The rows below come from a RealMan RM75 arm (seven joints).
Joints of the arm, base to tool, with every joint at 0 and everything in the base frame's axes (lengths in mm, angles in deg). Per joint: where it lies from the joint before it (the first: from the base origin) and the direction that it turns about. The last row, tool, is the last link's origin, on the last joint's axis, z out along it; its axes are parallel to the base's.
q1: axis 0 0 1 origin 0.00 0.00 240.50
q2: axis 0 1 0 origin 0.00 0.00 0.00
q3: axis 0 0 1 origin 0.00 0.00 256.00
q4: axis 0 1 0 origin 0.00 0.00 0.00
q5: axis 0 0 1 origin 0.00 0.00 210.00
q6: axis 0 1 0 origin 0.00 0.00 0.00
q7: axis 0 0 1 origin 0.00 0.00 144.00
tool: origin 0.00 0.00 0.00
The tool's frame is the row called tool.
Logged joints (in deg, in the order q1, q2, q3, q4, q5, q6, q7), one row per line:
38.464 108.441 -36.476 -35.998 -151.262 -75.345 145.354
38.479 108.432 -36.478 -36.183 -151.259 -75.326 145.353
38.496 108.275 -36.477 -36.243 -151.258 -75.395 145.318
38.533 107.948 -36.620 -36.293 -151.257 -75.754 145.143
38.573 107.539 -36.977 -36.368 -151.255 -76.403 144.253
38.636 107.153 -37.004 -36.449 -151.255 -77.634 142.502
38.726 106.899 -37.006 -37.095 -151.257 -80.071 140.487
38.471 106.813 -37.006 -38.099 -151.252 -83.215 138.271
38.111 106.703 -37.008 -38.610 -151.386 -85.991 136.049
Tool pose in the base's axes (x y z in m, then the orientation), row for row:
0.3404 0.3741 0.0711 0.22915 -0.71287 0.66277 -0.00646
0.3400 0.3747 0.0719 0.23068 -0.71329 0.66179 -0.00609
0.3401 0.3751 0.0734 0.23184 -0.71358 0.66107 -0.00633
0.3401 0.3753 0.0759 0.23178 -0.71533 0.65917 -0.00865
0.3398 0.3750 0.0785 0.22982 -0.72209 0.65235 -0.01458
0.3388 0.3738 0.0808 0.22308 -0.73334 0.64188 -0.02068
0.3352 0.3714 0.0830 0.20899 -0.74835 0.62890 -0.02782
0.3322 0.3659 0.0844 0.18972 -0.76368 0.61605 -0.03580
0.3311 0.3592 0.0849 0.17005 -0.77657 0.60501 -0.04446
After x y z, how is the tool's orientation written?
As a quaternion, w x y z.
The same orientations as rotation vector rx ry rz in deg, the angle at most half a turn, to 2 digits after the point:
-112.42 104.52 -1.02
-112.40 104.28 -0.96
-112.37 104.11 -1.00
-112.65 103.81 -1.36
-113.83 102.84 -2.30
-116.02 101.55 -3.27
-119.28 100.24 -4.43
-122.99 99.22 -5.77
-126.42 98.49 -7.24

